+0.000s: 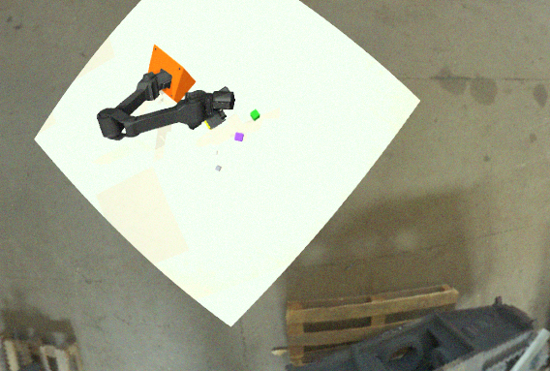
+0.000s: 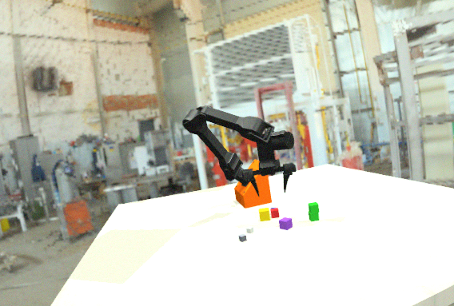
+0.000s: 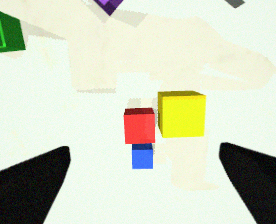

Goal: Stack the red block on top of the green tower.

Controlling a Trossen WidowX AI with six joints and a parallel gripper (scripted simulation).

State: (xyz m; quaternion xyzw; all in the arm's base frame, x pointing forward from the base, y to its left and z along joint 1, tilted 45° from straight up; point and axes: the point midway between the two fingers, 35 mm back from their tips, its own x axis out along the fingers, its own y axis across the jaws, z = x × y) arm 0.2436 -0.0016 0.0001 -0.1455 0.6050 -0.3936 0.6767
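Right now my gripper tip is 7 cm above the red block. Also, from my gripper tip: yellow block (7 cm below, 4 cm to the right, 1 cm behind); then small blue block (7 cm below, 4 cm behind, 1 cm to the left); then purple block (12 cm ahead, 7 cm below, 2 cm to the right).
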